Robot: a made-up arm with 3 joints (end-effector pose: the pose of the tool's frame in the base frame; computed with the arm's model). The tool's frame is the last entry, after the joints. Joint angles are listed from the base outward.
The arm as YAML. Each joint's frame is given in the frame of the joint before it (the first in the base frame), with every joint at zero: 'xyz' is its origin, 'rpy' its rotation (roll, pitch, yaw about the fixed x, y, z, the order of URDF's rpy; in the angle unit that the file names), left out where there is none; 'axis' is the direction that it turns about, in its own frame. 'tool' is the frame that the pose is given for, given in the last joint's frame.
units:
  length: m
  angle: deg
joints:
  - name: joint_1
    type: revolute
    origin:
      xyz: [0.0, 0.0, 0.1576]
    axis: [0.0, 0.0, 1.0]
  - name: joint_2
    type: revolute
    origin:
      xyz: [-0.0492, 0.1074, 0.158]
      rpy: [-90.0, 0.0, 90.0]
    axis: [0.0, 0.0, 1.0]
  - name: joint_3
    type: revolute
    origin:
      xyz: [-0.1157, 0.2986, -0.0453]
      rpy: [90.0, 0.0, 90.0]
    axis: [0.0, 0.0, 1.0]
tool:
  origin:
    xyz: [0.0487, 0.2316, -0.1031]
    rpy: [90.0, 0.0, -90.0]
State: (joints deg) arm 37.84 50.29 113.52
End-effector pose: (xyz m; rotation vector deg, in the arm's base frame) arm 0.0860 -0.0393 0.4412 -62.27 85.64 -23.43
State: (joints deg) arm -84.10 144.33 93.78
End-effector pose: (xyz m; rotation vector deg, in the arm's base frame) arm 0.2425 0.0625 0.4954 50.44 -91.07 99.31
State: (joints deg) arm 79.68 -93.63 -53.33
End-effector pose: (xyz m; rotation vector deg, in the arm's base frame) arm -0.6419 0.0120 0.1297 89.69 23.37 18.08
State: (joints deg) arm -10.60 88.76 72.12
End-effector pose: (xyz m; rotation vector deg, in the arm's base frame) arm -0.1175 0.0317 0.5323 -71.47 64.24 -63.17
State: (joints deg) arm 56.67 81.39 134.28
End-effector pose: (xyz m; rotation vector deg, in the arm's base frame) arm 0.0868 0.0901 0.5171 -75.39 67.25 -52.89
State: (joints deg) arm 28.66 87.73 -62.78
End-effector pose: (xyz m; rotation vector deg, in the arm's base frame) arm 0.1467 -0.4072 0.5134 -66.34 -70.49 69.35
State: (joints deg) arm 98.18 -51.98 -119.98
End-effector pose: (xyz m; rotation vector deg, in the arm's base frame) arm -0.3651 0.1031 -0.1493 97.96 -46.06 12.22
